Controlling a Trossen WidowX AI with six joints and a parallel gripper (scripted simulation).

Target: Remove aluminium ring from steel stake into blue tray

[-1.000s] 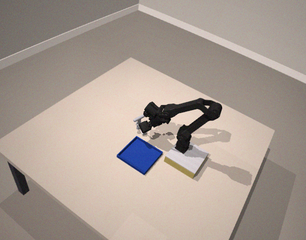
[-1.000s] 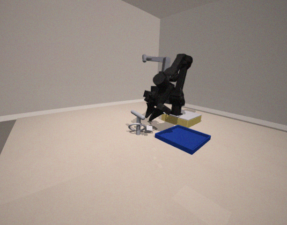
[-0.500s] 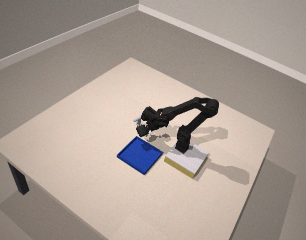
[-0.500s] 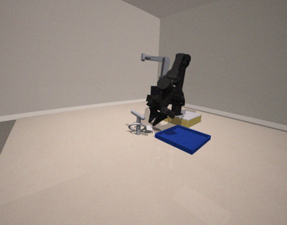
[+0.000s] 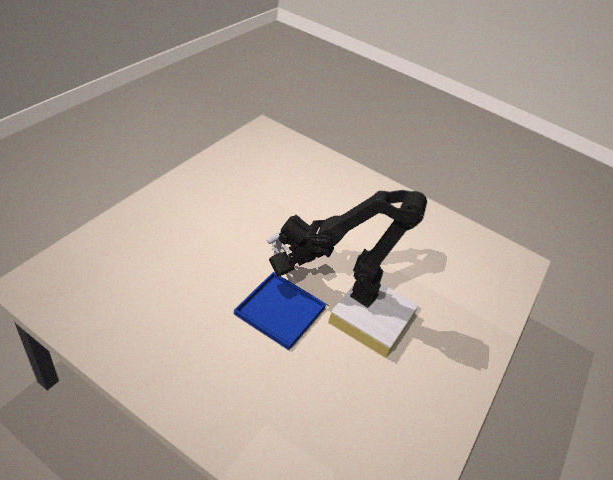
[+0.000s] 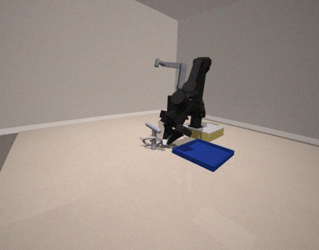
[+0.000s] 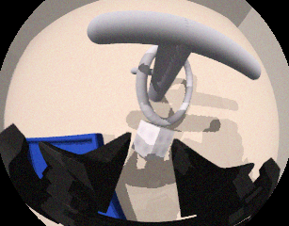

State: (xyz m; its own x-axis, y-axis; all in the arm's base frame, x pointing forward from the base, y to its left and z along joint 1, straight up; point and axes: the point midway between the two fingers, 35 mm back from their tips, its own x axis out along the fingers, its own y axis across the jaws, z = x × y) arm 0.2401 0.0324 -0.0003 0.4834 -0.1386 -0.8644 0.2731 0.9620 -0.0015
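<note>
Now: the aluminium ring 40 mm ahead of my gripper tip, 20 mm to the right of it and 10 mm above it. From my gripper tip the other things lie so: blue tray 90 mm behind, 150 mm to the left, 10 mm below.
</note>
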